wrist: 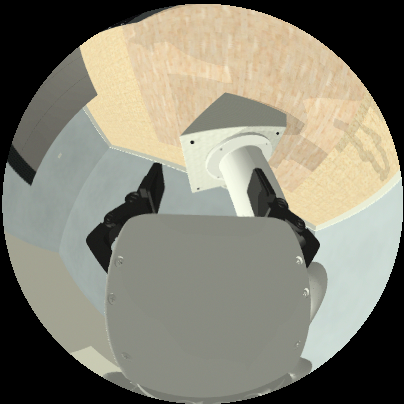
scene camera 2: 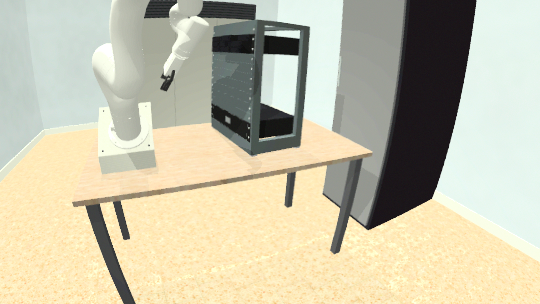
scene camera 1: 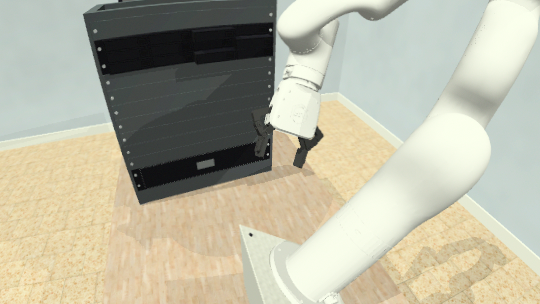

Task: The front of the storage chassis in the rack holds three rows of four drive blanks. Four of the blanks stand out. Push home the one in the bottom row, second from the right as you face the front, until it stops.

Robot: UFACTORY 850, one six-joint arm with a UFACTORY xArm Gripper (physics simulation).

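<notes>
The black storage chassis point(scene camera 1: 145, 52) point(scene camera 2: 232, 44) sits near the top of the grey rack point(scene camera 1: 116, 115) point(scene camera 2: 257, 95). In scene camera 1 view, the bottom-row blank second from the right point(scene camera 1: 215, 57) appears to stand out, with a dark blank point(scene camera 1: 213, 37) standing out above it. Another blank point(scene camera 1: 254, 46) juts out at the right end. The dark faces blend together, so the fourth raised blank cannot be told. My gripper point(scene camera 1: 279, 159) point(scene camera 2: 166, 85) point(wrist: 207, 176) is open and empty, in front of the rack and below chassis height, apart from it. The chassis does not show in the wrist view.
A black unit with a light label point(scene camera 1: 205, 164) point(scene camera 2: 228, 120) fills the rack's bottom. The rack and the arm's pale base point(scene camera 2: 127, 161) point(wrist: 187, 150) stand on the wooden table point(scene camera 1: 175, 250) point(scene camera 2: 190, 172) point(wrist: 200, 55). A tall dark cabinet point(scene camera 2: 435, 100) stands behind the table.
</notes>
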